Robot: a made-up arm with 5 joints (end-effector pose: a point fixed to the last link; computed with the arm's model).
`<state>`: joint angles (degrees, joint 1 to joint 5).
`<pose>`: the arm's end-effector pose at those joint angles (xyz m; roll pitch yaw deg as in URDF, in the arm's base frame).
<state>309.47 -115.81 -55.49 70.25 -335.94</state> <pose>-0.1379 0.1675 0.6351 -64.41 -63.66 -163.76</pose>
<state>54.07 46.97 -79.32 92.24 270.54</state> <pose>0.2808 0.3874 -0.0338 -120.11 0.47 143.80</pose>
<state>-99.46 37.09 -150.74 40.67 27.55</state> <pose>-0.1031 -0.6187 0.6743 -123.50 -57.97 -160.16</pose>
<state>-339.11 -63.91 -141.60 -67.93 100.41</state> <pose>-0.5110 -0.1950 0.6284 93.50 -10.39 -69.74</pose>
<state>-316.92 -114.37 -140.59 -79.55 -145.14</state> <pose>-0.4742 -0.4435 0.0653 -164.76 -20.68 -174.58</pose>
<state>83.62 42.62 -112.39 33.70 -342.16</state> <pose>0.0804 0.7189 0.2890 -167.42 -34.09 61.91</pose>
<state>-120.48 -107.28 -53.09 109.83 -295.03</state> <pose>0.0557 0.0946 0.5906 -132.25 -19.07 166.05</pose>
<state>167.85 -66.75 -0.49 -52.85 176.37</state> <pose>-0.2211 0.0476 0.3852 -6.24 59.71 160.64</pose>
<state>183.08 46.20 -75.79 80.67 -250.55</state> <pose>-0.4766 -0.0256 -0.0494 130.57 -15.02 80.57</pose>
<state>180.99 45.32 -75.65 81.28 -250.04</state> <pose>-0.4792 -0.0083 -0.0424 130.80 -15.37 78.10</pose>
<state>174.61 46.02 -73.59 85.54 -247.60</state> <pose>-0.4519 0.0426 -0.0548 124.08 -18.85 72.28</pose>
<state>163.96 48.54 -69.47 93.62 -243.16</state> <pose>-0.3826 0.1100 -0.0812 109.25 -25.53 65.40</pose>
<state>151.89 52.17 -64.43 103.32 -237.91</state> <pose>-0.2891 0.1544 -0.1036 88.75 -32.08 62.55</pose>
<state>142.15 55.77 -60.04 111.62 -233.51</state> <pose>-0.2107 0.1637 -0.1134 68.76 -34.58 64.59</pose>
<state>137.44 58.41 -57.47 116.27 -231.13</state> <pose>-0.1695 0.1557 -0.1169 56.56 -33.93 67.67</pose>
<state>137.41 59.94 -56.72 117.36 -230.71</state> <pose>-0.1586 0.1458 -0.1205 52.64 -33.04 70.01</pose>
